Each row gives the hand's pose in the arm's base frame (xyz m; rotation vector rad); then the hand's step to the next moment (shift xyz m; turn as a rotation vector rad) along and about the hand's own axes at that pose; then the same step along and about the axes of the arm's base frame.
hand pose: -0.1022 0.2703 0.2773 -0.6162 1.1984 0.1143
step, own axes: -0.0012 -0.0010 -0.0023 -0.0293 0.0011 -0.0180
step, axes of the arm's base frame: -0.0020 -0.0017 0.0009 -0.0266 -0.0013 0.0218
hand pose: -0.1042 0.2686 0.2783 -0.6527 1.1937 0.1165
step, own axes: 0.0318 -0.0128 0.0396 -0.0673 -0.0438 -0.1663
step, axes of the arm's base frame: 0.0502 0.0026 -0.0147 -0.1447 -0.1065 0.0428
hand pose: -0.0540 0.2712 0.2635 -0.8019 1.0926 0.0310
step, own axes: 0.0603 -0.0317 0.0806 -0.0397 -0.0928 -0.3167
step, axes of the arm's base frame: 0.1047 0.0035 -0.0130 -0.2285 -0.2408 0.0162
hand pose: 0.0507 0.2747 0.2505 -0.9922 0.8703 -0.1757
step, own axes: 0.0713 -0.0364 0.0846 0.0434 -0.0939 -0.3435
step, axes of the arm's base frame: 0.1160 -0.0005 0.0100 -0.1924 -0.3006 -0.0361
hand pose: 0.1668 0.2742 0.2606 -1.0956 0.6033 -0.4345
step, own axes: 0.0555 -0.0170 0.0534 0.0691 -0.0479 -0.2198
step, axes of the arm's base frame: 0.0763 -0.0035 0.0198 -0.0912 -0.2124 -0.0441
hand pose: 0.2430 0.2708 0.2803 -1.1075 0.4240 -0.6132
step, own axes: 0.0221 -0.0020 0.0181 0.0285 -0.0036 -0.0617
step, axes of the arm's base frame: 0.0272 -0.0024 0.0086 -0.0163 -0.0625 -0.0216
